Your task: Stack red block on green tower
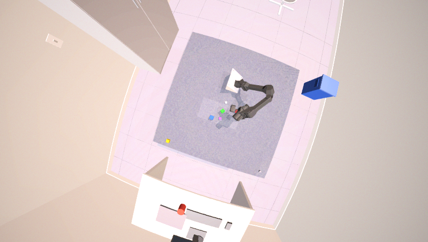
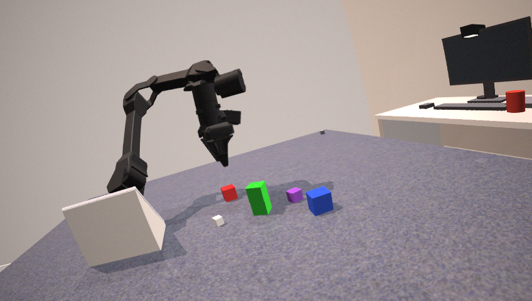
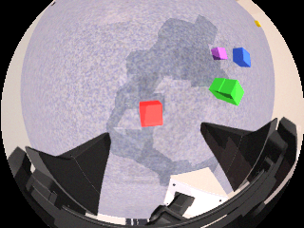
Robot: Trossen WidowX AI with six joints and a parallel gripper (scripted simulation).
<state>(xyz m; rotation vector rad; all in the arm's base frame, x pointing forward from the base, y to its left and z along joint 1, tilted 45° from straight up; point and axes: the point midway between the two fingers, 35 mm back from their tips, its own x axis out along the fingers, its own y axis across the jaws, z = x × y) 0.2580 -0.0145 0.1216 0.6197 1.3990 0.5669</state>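
My gripper tip is now 8 cm above the red block. Also, from my gripper tip: purple block: 15 cm to the right, 11 cm ahead, 8 cm below; then small white cube: 13 cm to the right, 9 cm below, 6 cm behind; then blue block: 24 cm to the right, 12 cm ahead, 8 cm below.
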